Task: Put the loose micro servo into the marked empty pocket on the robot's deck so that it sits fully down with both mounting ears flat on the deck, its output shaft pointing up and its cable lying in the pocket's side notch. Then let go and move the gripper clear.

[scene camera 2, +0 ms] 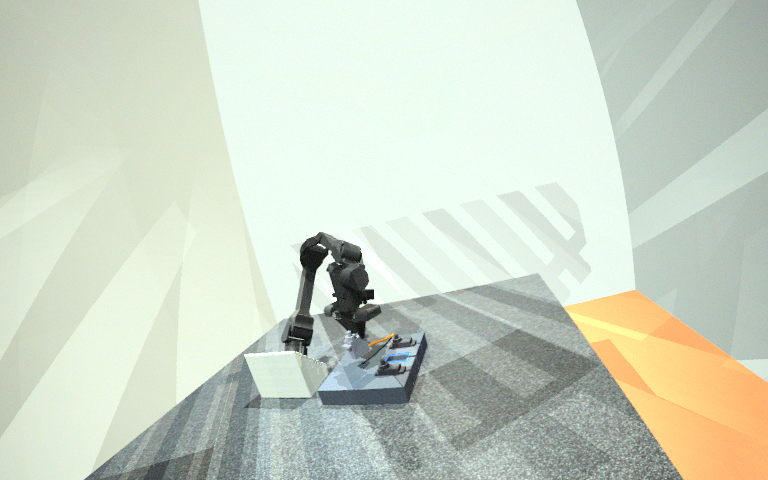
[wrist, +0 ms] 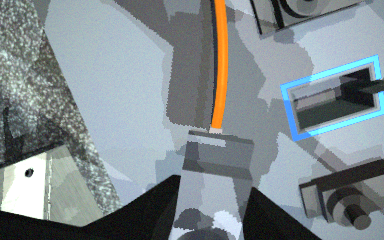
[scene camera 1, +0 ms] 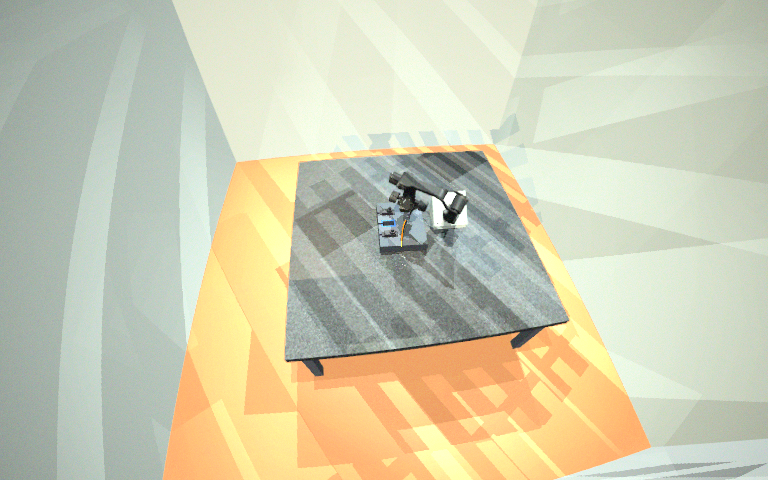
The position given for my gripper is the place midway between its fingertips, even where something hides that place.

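Observation:
There's a deck (scene camera 1: 414, 237) that I can see, and the wrist view has the deck (wrist: 141, 82) as well. As for my gripper (scene camera 2: 359, 337), I can see that too, and the wrist view also has the gripper (wrist: 211, 189).

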